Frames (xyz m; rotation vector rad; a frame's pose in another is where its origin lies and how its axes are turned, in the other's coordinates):
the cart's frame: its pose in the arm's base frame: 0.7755 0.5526 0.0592 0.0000 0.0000 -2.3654
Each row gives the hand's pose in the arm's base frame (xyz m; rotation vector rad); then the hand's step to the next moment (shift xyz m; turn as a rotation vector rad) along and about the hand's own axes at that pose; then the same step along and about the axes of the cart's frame.
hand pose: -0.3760 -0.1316 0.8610 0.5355 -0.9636 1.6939
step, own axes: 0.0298 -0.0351 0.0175 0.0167 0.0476 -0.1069
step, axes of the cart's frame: -0.0196 0.0099 0.0441 -0.0365 -0.0919 -0.0647
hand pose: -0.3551 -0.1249 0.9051 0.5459 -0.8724 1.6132
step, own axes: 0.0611 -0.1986 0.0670 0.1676 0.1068 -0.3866
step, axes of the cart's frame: -0.1200 0.1219 0.1356 -0.2092 -0.3554 -0.1375
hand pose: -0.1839 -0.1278 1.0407 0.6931 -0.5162 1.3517
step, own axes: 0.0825 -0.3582 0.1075 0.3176 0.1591 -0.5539
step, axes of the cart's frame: -0.2338 0.2930 0.0785 -0.3425 -0.5436 -0.1421
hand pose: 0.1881 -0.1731 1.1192 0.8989 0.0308 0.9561
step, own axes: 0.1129 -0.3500 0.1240 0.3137 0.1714 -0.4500
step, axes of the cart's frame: -0.1940 0.3154 -0.1162 -0.3169 -0.4746 -0.0676
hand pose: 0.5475 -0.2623 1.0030 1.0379 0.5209 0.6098
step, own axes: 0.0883 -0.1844 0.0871 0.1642 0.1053 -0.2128
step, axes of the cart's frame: -0.0704 0.1578 -0.1398 -0.1682 -0.2343 -0.0118
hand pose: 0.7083 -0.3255 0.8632 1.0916 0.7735 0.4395
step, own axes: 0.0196 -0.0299 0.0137 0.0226 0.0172 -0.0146
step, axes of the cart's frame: -0.0100 0.0209 -0.0305 -0.0255 -0.0188 0.0044
